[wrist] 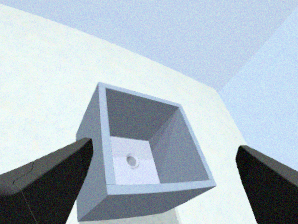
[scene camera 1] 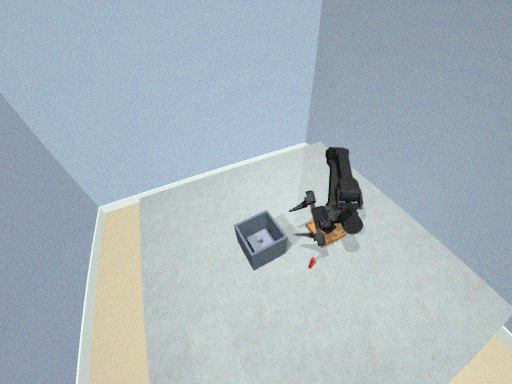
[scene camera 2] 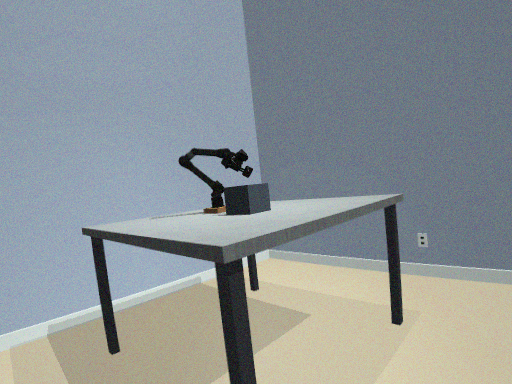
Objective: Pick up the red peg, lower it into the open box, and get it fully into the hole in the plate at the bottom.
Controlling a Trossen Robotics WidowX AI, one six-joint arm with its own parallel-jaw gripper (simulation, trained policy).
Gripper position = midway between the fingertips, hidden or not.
Note:
I see my gripper [scene camera 1: 291, 222], a grey box [wrist: 184, 173] and a pale plate [wrist: 133, 163].
My gripper shows as well in the wrist view [wrist: 165, 150]. Scene camera 2 does not show the pale plate, which is hidden by the grey box.

